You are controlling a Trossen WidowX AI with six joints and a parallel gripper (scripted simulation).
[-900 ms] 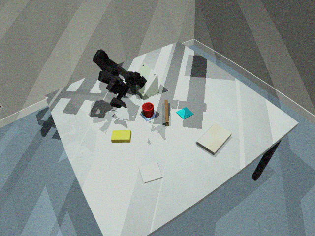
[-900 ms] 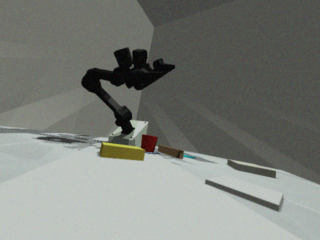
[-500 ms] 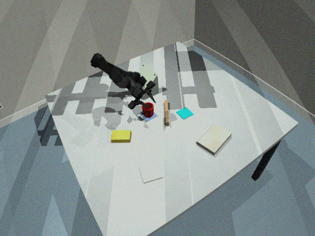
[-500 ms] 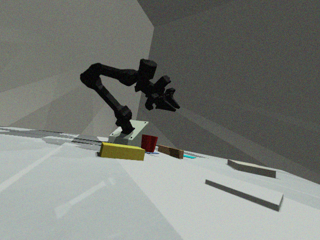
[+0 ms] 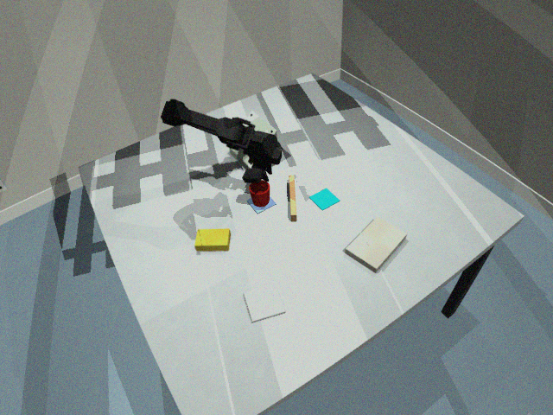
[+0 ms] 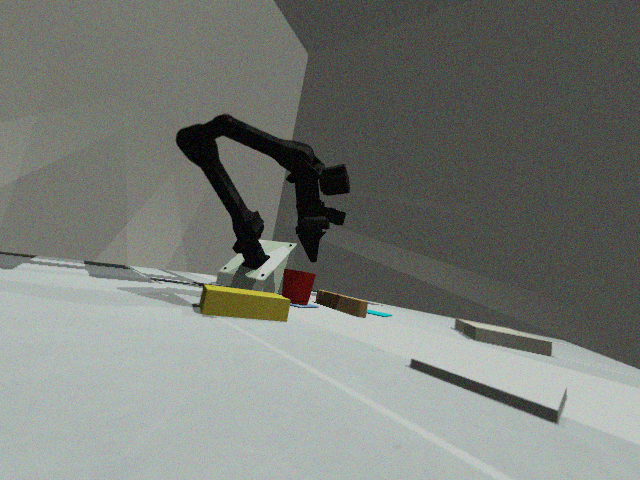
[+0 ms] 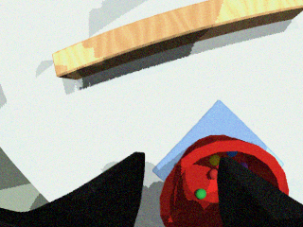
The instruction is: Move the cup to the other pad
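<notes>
My gripper tip is now 4 cm to the left of the red cup and 6 cm above it. Also, from my gripper tip: blue pad 4 cm to the right, 11 cm below; then wooden bar 5 cm ahead, 6 cm to the left, 10 cm below; then green marble 3 cm behind, 4 cm to the right, 9 cm below.
</notes>
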